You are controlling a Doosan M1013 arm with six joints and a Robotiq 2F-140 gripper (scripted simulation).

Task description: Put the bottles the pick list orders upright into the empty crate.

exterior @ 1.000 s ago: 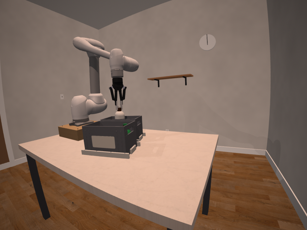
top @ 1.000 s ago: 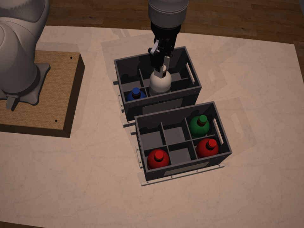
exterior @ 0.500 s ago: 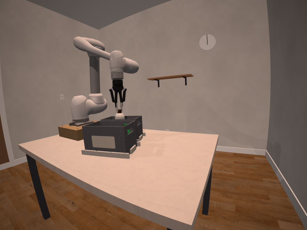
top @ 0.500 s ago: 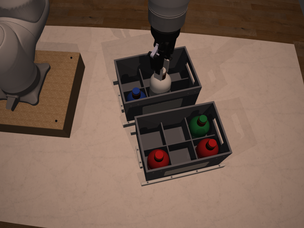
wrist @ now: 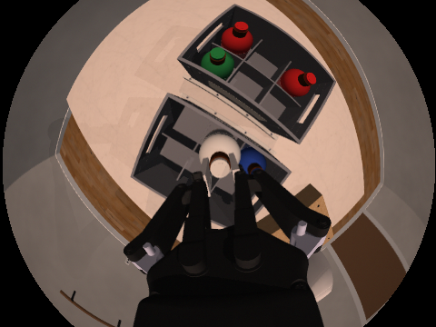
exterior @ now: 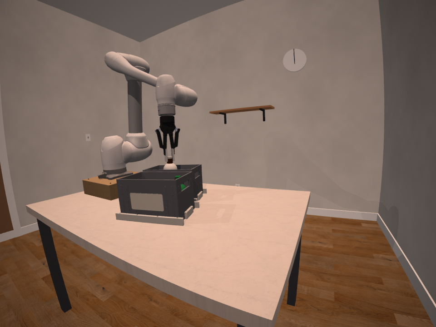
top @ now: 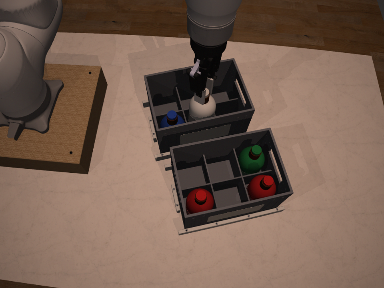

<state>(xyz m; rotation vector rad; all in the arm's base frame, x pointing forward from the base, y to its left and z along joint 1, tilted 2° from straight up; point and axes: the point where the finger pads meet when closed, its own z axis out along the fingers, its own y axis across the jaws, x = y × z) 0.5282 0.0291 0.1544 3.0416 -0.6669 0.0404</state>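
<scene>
My gripper is now 80 mm above the white bottle. The rest, counted from my hand: blue bottle 80 mm behind, 40 mm to the right, 160 mm below; green bottle 160 mm ahead, 110 mm to the right, 160 mm below; pick list 80 mm behind, 170 mm to the left, 240 mm below.
</scene>
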